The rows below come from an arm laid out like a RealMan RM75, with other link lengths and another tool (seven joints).
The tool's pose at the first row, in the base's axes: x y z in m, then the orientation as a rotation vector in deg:
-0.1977, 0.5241, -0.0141, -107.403, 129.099, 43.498
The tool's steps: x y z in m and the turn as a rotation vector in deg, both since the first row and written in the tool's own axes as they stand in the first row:
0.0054, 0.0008, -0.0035, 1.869, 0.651, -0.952
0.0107, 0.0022, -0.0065, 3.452, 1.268, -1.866
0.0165, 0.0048, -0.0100, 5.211, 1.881, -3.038
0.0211, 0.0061, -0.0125, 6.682, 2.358, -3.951
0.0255, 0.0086, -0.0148, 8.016, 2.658, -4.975
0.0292, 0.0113, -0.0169, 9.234, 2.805, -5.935
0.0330, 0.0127, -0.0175, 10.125, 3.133, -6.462
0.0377, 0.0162, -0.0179, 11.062, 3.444, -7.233
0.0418, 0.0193, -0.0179, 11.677, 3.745, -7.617
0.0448, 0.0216, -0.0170, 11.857, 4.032, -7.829
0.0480, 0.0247, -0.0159, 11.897, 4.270, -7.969
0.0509, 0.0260, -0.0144, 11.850, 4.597, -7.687
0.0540, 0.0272, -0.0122, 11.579, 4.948, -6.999
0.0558, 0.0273, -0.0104, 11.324, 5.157, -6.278
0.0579, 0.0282, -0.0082, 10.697, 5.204, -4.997
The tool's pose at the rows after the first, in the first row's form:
-0.1989, 0.5178, -0.0129, -108.024, 128.334, 40.498
-0.2008, 0.5119, -0.0120, -108.672, 127.575, 37.902
-0.2038, 0.5055, -0.0105, -109.444, 126.485, 35.066
-0.2055, 0.5005, -0.0097, -109.965, 125.603, 32.742
-0.2084, 0.4958, -0.0087, -110.491, 124.496, 30.725
-0.2113, 0.4919, -0.0075, -110.874, 123.376, 28.993
-0.2134, 0.4884, -0.0081, -111.151, 122.862, 27.577
-0.2177, 0.4844, -0.0085, -111.598, 122.051, 26.090
-0.2215, 0.4811, -0.0092, -111.849, 121.701, 25.053
-0.2246, 0.4791, -0.0105, -112.160, 121.585, 24.573
-0.2285, 0.4771, -0.0118, -112.442, 121.541, 24.310
-0.2308, 0.4753, -0.0138, -112.463, 122.028, 24.134
-0.2331, 0.4736, -0.0166, -112.255, 123.014, 24.259
-0.2340, 0.4729, -0.0188, -111.896, 123.964, 24.487
-0.2358, 0.4721, -0.0213, -111.089, 125.507, 25.373

